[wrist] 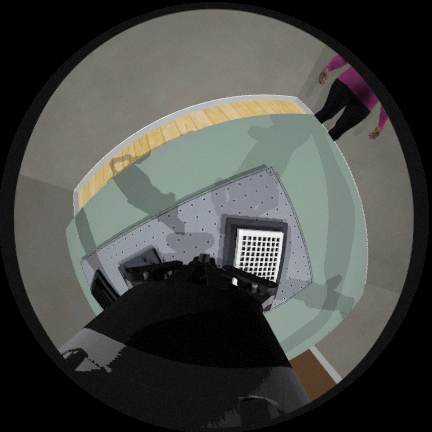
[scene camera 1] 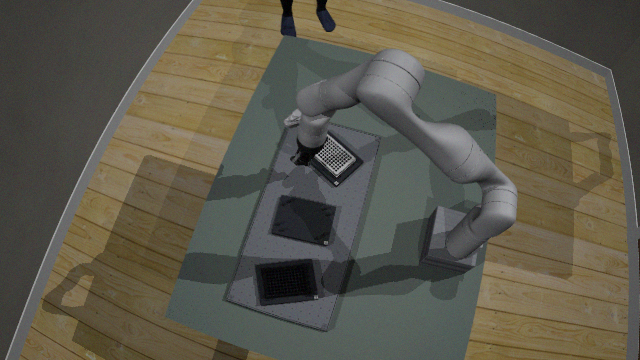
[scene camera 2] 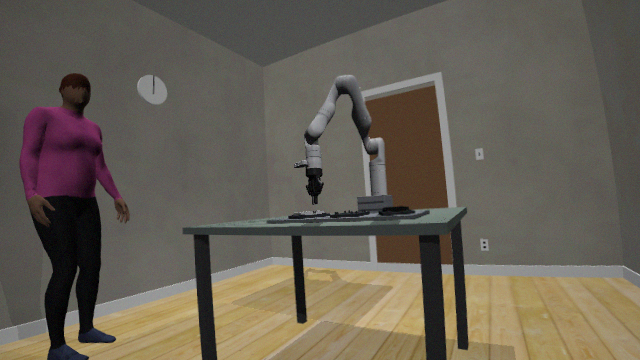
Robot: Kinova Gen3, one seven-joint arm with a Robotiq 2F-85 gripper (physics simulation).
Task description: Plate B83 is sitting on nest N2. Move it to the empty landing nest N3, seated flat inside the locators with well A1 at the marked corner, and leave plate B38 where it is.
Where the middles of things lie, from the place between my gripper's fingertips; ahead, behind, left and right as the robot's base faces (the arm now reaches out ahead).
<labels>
Now: the white well plate (scene camera 1: 332,156) 5 cm behind my hand, 8 cm to the right of it and 4 cm below it. The rest, counted from my hand: black well plate (scene camera 1: 287,281): 7 cm behind, 34 cm to the left, 4 cm below.
</labels>
